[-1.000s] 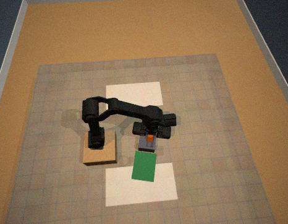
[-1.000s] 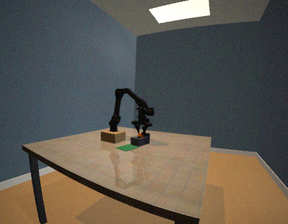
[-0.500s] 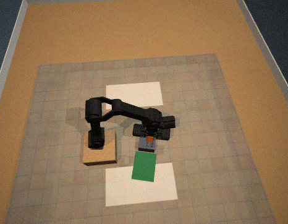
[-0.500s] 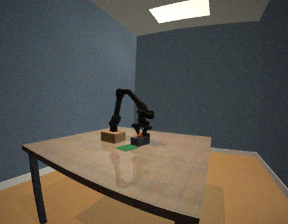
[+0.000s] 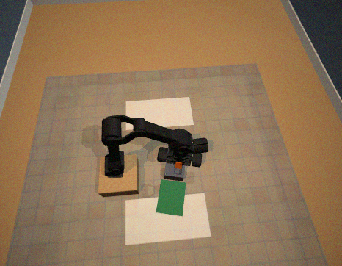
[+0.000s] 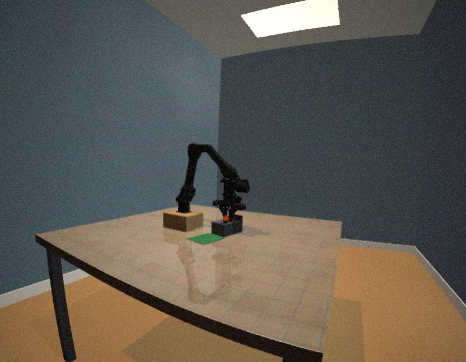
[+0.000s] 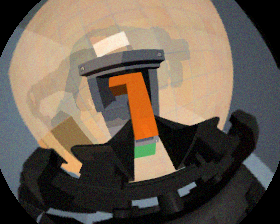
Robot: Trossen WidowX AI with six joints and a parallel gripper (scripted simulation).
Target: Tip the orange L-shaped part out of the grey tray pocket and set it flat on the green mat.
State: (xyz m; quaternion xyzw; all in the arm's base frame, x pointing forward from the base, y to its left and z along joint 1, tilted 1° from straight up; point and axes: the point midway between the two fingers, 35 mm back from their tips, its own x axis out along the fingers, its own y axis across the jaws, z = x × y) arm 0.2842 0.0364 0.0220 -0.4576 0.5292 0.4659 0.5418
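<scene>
My gripper tip is now 14 cm to the left of the green mat, 8 cm above it and 4 cm past it. From my gripper tip the other things lie so: orange L-shaped part: 4 cm to the left, 3 cm below, 1 cm behind.
</scene>
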